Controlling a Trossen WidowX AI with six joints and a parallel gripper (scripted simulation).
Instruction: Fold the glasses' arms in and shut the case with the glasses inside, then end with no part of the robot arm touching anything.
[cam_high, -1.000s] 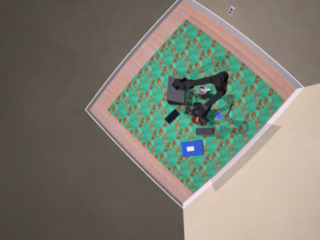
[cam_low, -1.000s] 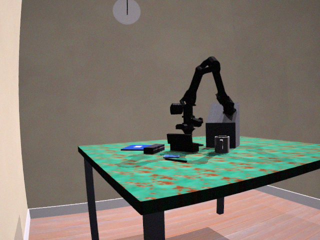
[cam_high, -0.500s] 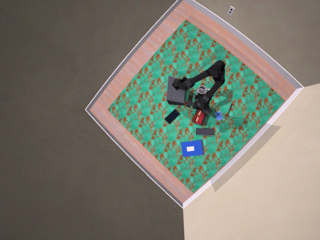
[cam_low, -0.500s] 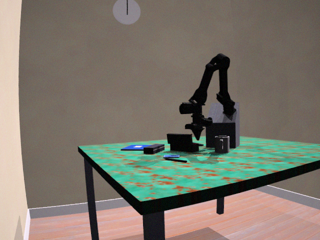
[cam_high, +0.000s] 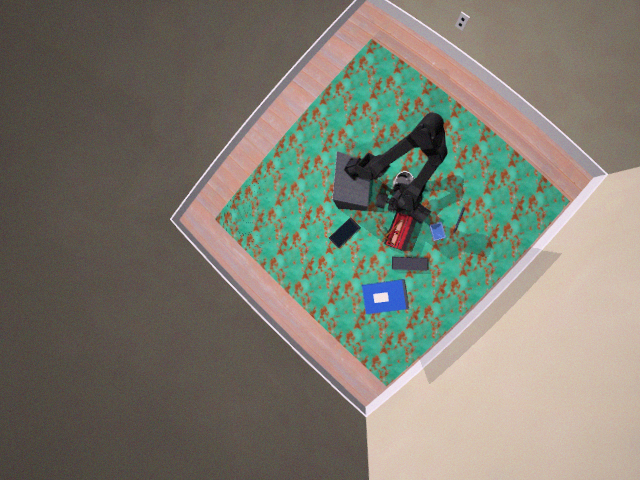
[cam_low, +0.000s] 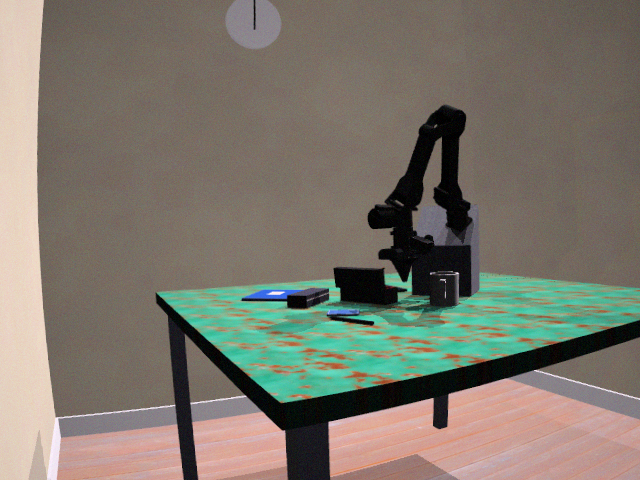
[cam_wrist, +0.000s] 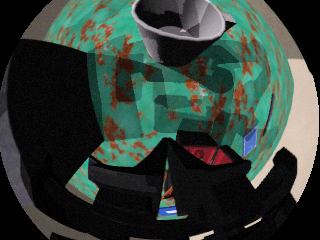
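My gripper is now 10 cm to the left of the glasses, 7 cm short of it and 5 cm above it. From my hand the other things lie so: black glasses case (10 cm ahead, 6 cm to the right, 4 cm below); then glasses case lid (12 cm ahead, 5 cm to the right, 2 cm below); then grey mug (12 cm to the left, 5 cm below, 5 cm behind).
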